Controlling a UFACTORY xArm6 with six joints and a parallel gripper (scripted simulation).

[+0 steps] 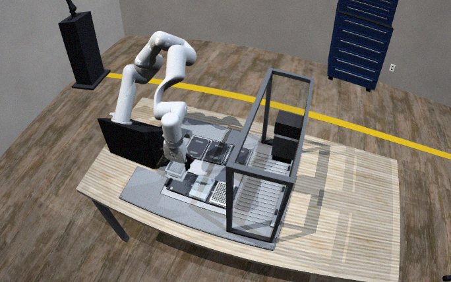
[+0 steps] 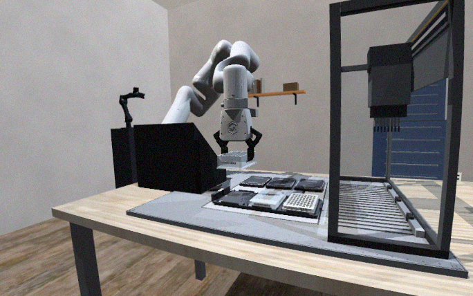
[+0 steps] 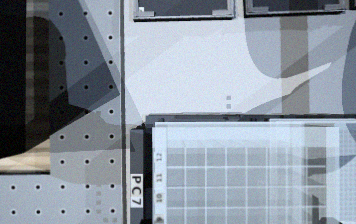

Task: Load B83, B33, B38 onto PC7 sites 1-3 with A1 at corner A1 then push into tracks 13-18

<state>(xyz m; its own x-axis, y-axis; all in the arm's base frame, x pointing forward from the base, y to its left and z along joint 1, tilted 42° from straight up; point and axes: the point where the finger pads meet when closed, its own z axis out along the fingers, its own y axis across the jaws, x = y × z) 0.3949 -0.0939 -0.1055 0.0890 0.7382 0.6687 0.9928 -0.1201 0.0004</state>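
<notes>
The dark carrier PC7 is 130 mm below my hand, 100 mm ahead of it and 10 mm to the right of it. From my hand the other things lie so: nest s2: 230 mm to the left, 140 mm below, 110 mm ahead; then deep-well block B83: 10 mm below; then nest s3: 230 mm to the left, 220 mm ahead, 140 mm below.
</notes>
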